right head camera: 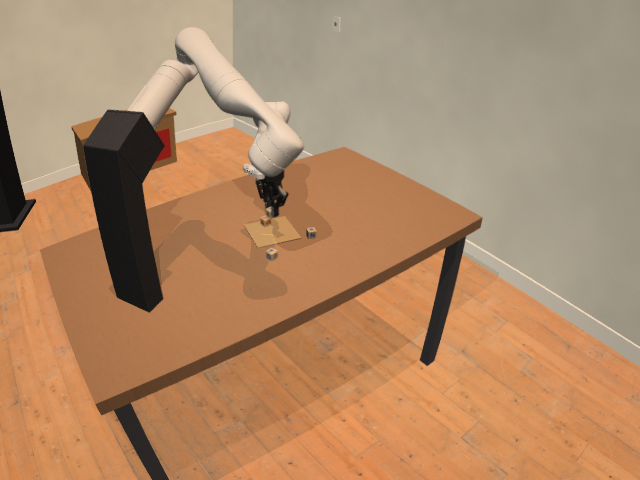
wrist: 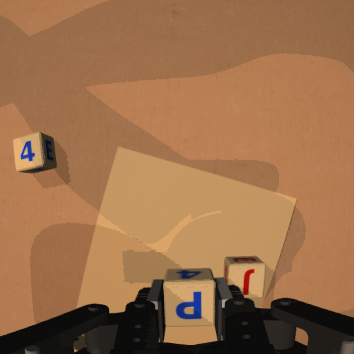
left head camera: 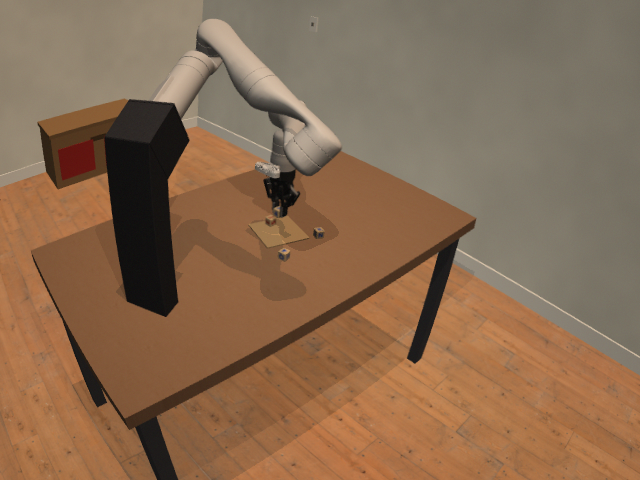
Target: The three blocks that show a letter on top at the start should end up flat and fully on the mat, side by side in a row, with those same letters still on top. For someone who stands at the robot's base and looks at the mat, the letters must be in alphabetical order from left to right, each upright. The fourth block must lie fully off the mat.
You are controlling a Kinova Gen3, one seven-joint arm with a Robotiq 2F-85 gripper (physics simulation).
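Where they show: gripper, fingertip midpoint: (right head camera: 271,214) (wrist: 188,294) (left head camera: 279,214); arm's base, origin of the base link: (right head camera: 135,127) (left head camera: 159,119).
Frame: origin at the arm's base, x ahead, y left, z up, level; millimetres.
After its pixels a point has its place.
Note:
My gripper (left head camera: 280,212) @[y 202, x 353, z -397 mm] (right head camera: 272,212) @[y 202, x 353, z -397 mm] (wrist: 188,294) @[y 202, x 353, z -397 mm] is shut on the P block (wrist: 190,302) @[y 200, x 349, z -375 mm], raised near the mat's back edge. Its blue P faces the wrist camera, turned upside down in that view, with a blue 4 on a side. The red J block (left head camera: 270,221) @[y 222, x 331, z -431 mm] (right head camera: 265,221) @[y 224, x 334, z -431 mm] (wrist: 245,276) @[y 235, x 333, z -425 mm] sits on the tan mat (left head camera: 289,238) @[y 150, x 374, z -451 mm] (right head camera: 281,237) @[y 155, x 375, z -451 mm] (wrist: 150,185) @[y 149, x 312, z -451 mm] near its back edge, J up. A block (left head camera: 283,254) @[y 46, x 330, z -433 mm] (right head camera: 271,254) @[y 43, x 332, z -432 mm] (wrist: 31,152) @[y 63, x 334, z -429 mm] with 4 on top and E on a side lies off the mat. The N-sided block (left head camera: 318,232) @[y 139, x 460, z -432 mm] (right head camera: 311,233) @[y 140, x 464, z -436 mm] lies off the mat's right corner.
The brown table (left head camera: 217,330) @[y -206, x 105, z -455 mm] (right head camera: 206,320) @[y -187, x 138, z -455 mm] bears the mat and the robot's black pedestal (left head camera: 142,222) @[y -125, x -47, z -193 mm] (right head camera: 126,222) @[y -139, x -26, z -183 mm]. A wooden cabinet (left head camera: 49,149) (right head camera: 80,149) with a red panel stands behind the table. Arm shadows cross the mat and the table top.

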